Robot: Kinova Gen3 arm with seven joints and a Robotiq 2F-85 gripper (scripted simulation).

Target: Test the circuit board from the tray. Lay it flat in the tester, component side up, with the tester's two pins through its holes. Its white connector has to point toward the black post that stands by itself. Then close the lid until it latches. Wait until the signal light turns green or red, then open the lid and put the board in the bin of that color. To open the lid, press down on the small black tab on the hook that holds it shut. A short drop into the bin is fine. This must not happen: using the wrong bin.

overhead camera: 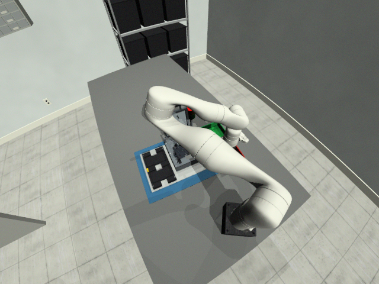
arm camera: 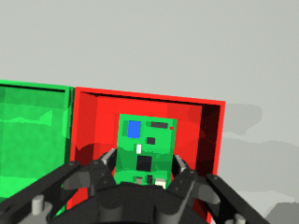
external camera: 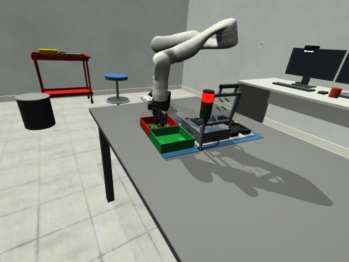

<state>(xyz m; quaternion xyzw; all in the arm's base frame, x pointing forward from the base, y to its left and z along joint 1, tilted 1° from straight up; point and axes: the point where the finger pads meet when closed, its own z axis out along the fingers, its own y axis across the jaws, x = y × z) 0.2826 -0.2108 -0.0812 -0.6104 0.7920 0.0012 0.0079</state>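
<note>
My gripper is now 1 cm above the red bin. Also, from my hand: green circuit board: 1 cm below; tester bed: 17 cm to the left, 16 cm ahead, 5 cm above; green bin: 14 cm ahead, 4 cm to the right, 1 cm below.
</note>
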